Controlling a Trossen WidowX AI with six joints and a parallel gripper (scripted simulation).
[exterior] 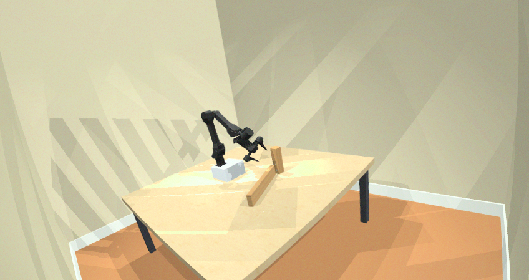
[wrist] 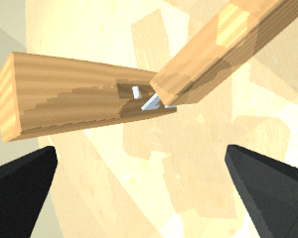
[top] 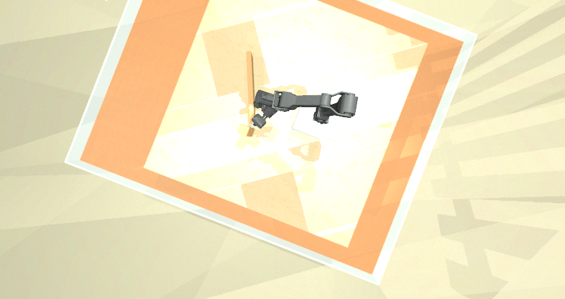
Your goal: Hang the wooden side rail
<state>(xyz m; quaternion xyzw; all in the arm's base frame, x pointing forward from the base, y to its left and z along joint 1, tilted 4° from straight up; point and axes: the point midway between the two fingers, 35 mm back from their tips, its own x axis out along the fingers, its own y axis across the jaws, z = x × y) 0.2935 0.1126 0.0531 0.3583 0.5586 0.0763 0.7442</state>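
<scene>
My gripper tip is now 50 mm short of the headboard post, 70 mm to the right of it and 60 mm above it.
</scene>
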